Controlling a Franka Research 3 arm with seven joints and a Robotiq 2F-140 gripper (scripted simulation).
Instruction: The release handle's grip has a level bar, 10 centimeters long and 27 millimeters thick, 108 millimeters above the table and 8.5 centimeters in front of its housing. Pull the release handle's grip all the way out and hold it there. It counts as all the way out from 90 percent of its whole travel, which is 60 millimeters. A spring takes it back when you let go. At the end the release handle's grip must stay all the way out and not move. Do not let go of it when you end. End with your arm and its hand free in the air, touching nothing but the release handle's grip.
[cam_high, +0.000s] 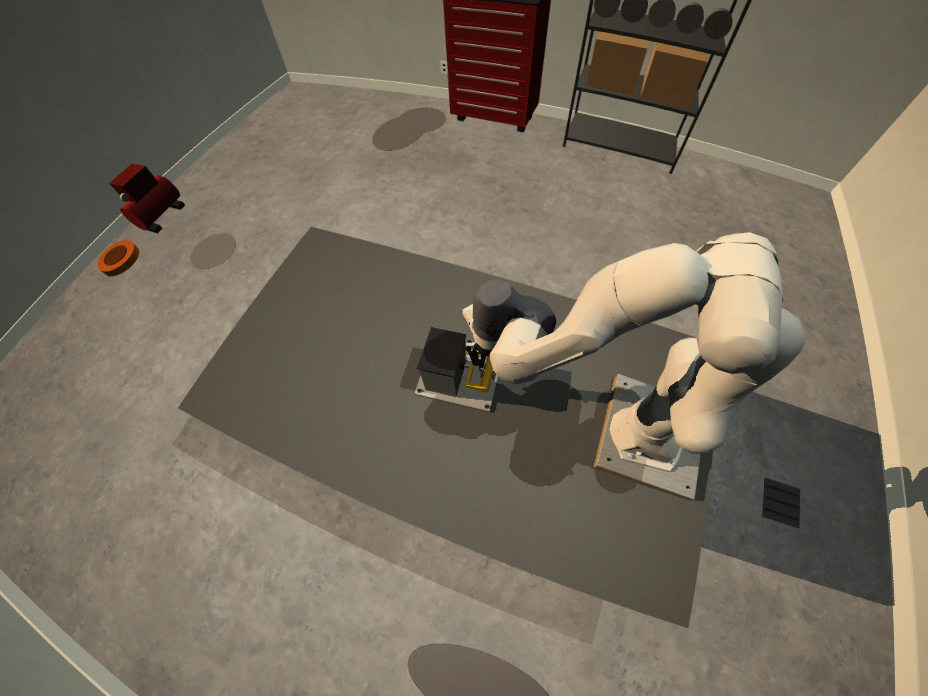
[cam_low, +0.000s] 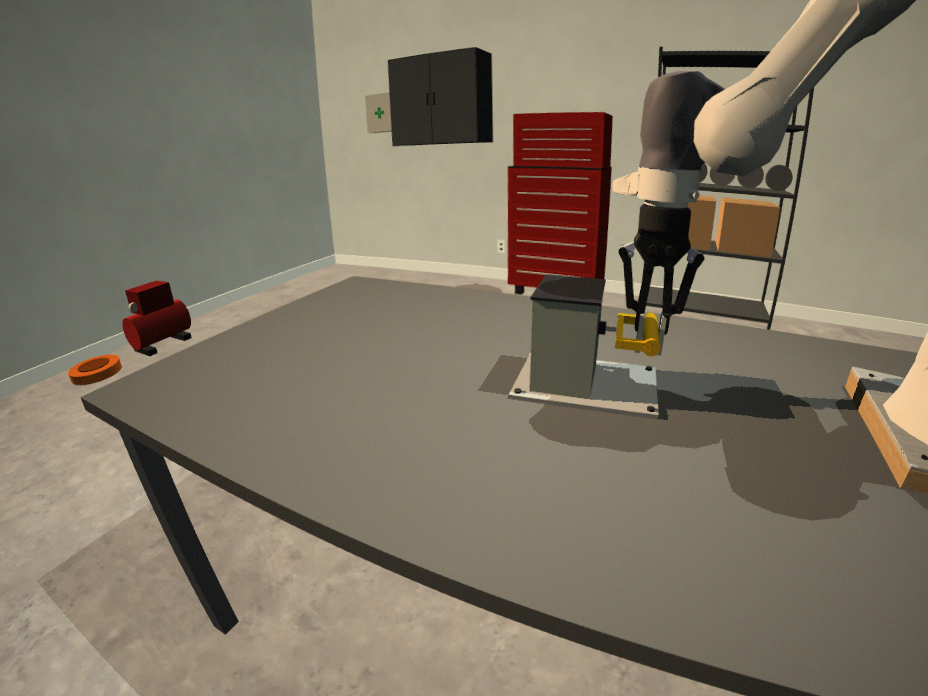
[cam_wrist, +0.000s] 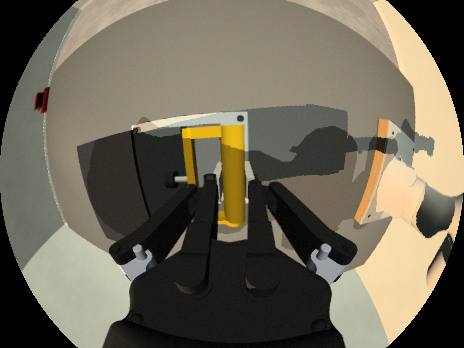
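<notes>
Now: the baseplate 10 cm below my hand, 9 cm ahead of it and 2 cm to the left of it.
</notes>
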